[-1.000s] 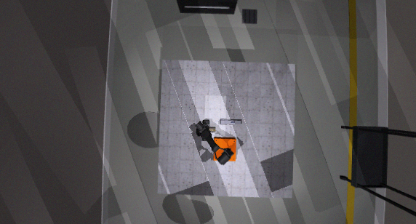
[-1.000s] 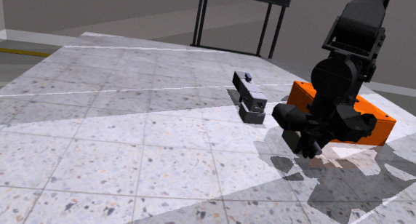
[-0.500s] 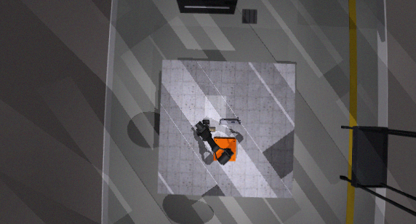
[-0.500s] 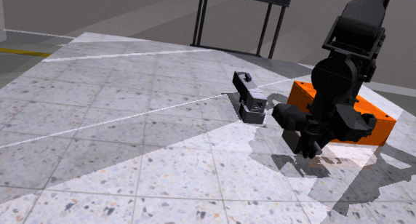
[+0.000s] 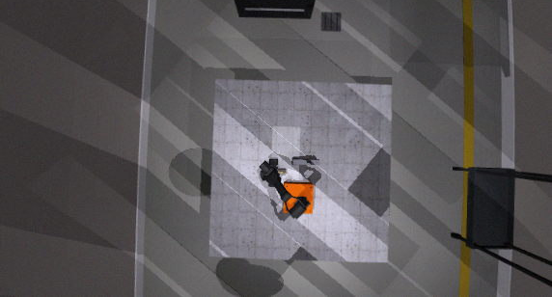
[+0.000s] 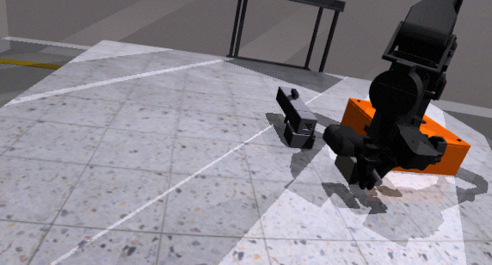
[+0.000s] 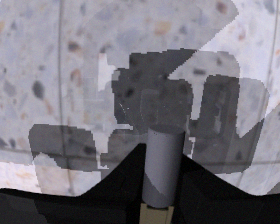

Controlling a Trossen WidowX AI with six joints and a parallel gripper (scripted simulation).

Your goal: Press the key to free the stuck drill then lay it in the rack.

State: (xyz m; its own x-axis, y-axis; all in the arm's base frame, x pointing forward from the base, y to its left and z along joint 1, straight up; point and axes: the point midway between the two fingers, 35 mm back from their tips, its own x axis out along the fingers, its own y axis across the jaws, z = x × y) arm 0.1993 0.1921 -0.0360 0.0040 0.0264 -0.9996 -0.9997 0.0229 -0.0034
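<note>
The drill lies 4 cm to the right of my gripper tip and 4 cm above it. From my gripper tip the other things lie so: key 7 cm ahead, 25 cm to the right, 4 cm above; then block housing 7 cm ahead, 22 cm to the right, 4 cm above; then rack 5 cm to the right, 1 cm above.
</note>
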